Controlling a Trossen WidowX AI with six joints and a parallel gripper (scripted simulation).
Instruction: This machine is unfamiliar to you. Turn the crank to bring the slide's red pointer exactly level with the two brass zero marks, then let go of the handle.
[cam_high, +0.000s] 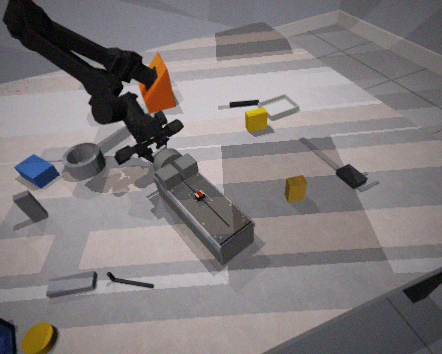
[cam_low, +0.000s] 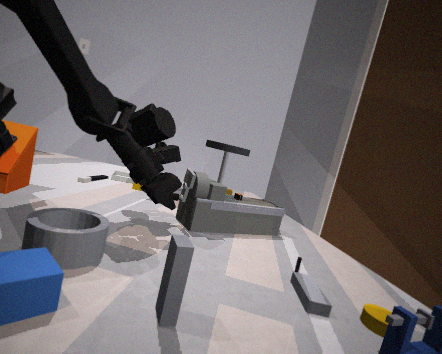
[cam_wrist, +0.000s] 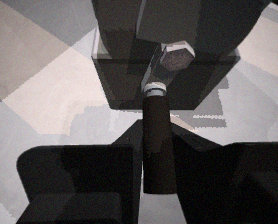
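Right now the dark crank handle is 20 mm behind my gripper tip, 10 mm to the right of it and 30 mm above it. The rest, counted from my gripper tip: black hex key 260 mm ahead, 130 mm to the right, 20 mm below; blue block 130 mm behind, 350 mm to the right, 20 mm below; red pointer 160 mm ahead, 60 mm to the left, 50 mm above.
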